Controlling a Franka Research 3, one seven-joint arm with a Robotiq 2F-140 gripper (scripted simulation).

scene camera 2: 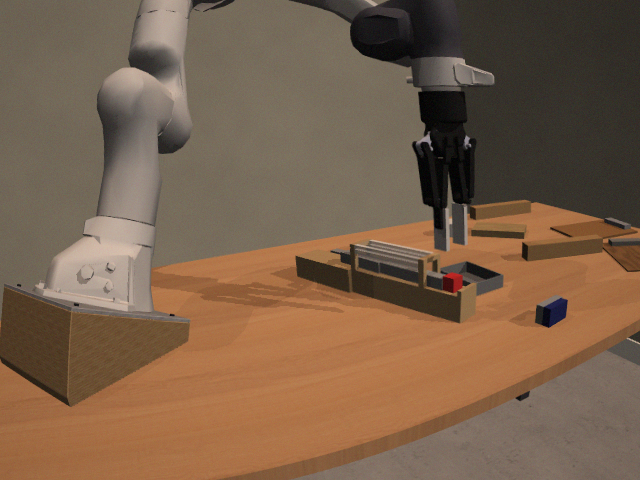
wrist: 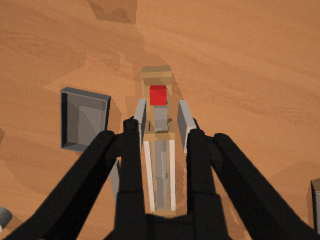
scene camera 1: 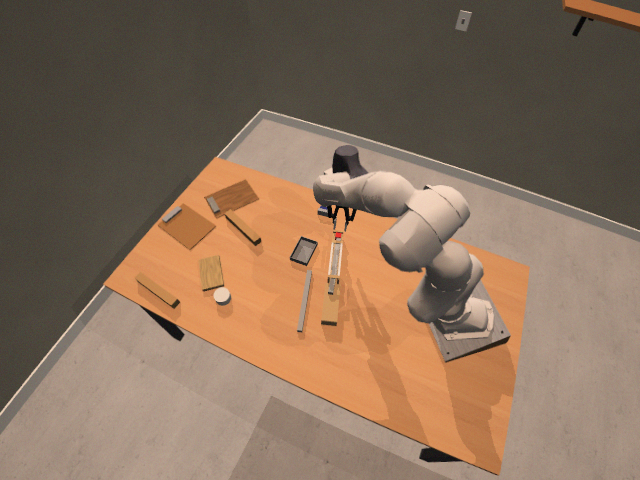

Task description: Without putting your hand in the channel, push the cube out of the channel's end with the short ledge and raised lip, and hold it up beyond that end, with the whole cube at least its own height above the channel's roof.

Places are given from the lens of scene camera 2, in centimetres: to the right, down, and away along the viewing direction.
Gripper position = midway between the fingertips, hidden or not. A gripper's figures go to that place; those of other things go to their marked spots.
my gripper (scene camera 2: 451, 246): 21, 1, 82
grey tray (scene camera 2: 487, 280): 31, 7, 92
channel (scene camera 2: 326, 268): 1, 6, 104
